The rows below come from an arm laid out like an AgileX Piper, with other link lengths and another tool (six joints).
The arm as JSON. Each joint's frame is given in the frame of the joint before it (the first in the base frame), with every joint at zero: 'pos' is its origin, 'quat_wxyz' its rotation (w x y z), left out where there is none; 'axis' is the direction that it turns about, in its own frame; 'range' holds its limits. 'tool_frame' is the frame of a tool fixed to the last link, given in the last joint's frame.
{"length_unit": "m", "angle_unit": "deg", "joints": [
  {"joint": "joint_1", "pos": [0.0, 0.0, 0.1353], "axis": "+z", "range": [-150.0, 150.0]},
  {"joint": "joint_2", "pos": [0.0, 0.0, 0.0], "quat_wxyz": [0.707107, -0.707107, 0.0, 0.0], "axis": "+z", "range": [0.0, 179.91]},
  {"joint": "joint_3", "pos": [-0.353, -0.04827, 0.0], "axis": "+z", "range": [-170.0, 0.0]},
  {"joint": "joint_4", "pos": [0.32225, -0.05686, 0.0], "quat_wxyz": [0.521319, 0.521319, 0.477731, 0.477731], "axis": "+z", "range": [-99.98, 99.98]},
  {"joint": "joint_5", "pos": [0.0, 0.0, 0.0], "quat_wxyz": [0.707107, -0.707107, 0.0, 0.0], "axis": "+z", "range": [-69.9, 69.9]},
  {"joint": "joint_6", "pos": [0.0, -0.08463, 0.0], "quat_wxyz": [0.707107, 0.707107, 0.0, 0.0], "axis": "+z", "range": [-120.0, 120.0]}
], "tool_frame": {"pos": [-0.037, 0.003, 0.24], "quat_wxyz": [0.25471, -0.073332, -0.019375, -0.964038]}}
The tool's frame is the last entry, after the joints.
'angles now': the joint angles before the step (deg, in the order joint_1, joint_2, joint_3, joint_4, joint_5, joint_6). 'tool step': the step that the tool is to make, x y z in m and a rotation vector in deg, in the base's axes. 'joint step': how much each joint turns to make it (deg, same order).
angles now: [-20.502 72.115 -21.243 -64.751 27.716 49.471]
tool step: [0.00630 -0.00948 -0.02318 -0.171 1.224 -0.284]
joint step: [-0.954 6.367 -0.090 -10.580 -1.770 10.841]
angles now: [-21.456 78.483 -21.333 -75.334 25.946 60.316]
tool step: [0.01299 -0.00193 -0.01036 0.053 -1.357 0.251]
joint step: [-0.034 3.728 0.000 -10.118 -1.437 11.277]
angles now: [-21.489 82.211 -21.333 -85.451 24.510 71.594]
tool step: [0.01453 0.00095 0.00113 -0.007 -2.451 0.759]
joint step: [0.001 1.312 0.000 -8.237 -1.192 8.853]
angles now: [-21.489 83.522 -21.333 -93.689 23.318 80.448]
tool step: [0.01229 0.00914 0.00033 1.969 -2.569 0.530]
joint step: [0.000 0.105 -0.042 -3.823 -2.439 5.264]
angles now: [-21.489 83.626 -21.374 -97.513 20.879 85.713]
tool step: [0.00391 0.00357 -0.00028 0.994 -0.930 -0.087]
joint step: [0.000 0.044 -0.089 -0.834 -0.945 1.698]
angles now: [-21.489 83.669 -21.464 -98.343 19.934 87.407]
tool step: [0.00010 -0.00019 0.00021 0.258 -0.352 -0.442]
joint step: [0.000 0.000 0.000 -0.094 -0.036 0.707]
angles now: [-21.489 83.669 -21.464 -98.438 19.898 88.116]
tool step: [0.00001 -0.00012 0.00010 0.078 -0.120 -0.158]
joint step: [0.001 0.000 0.001 -0.036 0.001 0.247]
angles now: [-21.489 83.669 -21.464 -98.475 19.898 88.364]
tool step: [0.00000 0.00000 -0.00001 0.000 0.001 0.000]
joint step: [0.000 0.002 0.000 -0.002 0.001 0.003]
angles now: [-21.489 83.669 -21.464 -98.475 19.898 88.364]
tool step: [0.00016 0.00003 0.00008 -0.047 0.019 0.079]
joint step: [0.000 0.002 0.000 -0.098 0.000 0.004]
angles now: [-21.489 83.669 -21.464 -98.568 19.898 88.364]
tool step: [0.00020 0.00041 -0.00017 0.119 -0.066 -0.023]
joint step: [0.000 0.001 -0.001 0.001 -0.097 0.097]
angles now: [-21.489 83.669 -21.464 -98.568 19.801 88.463]
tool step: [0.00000 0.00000 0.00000 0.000 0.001 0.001]
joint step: [-0.001 0.000 -0.001 0.003 -0.001 -0.005]
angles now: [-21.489 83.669 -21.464 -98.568 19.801 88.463]
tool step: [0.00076 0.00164 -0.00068 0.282 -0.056 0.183]
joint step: [-0.001 0.001 0.001 -0.004 -0.341 0.003]
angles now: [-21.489 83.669 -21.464 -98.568 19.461 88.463]
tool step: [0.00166 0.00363 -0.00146 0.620 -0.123 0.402]
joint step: [0.001 0.001 0.001 -0.003 -0.748 0.003]
